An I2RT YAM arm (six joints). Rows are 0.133 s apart.
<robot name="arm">
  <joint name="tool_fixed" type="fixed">
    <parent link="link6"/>
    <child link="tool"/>
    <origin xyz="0 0 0" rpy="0 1.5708 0"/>
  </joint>
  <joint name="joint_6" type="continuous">
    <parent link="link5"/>
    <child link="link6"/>
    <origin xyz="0.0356 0 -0.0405"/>
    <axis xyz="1 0 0"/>
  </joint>
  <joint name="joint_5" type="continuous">
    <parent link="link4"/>
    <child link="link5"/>
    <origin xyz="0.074 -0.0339 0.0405"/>
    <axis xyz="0 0 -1"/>
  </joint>
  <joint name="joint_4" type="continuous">
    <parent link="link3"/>
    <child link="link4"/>
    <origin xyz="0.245 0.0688 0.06"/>
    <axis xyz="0 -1 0"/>
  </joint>
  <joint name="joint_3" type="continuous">
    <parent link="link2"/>
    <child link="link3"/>
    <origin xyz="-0.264 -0.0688 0"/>
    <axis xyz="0 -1 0"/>
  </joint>
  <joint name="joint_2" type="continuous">
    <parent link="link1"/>
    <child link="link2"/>
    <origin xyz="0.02 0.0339 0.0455"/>
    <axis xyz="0 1 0"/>
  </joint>
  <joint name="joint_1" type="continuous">
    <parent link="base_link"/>
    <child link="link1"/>
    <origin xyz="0 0 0.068"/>
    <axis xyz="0 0 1"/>
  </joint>
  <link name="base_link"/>
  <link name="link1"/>
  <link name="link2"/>
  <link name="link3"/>
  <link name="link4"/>
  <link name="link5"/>
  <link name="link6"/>
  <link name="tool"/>
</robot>
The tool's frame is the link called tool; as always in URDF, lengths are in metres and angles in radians. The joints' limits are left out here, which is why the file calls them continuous.
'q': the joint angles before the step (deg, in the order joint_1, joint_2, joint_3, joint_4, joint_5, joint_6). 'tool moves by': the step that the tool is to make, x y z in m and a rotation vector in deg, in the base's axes. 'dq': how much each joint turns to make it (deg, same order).
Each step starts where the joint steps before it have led.
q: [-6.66, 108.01, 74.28, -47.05, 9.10, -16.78]
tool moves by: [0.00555, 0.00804, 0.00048, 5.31, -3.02, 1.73]
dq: [0.81, 0.00, 0.00, 2.41, -5.68, 0.11]
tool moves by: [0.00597, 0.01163, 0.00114, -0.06, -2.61, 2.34]
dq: [1.88, 0.00, 0.00, 2.62, -0.26, -0.41]
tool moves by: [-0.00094, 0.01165, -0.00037, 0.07, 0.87, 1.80]
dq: [1.82, 0.00, 0.00, -0.88, -0.02, 0.02]
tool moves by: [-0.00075, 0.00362, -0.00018, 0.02, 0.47, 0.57]
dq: [0.57, 0.00, 0.00, -0.47, -0.01, 0.00]
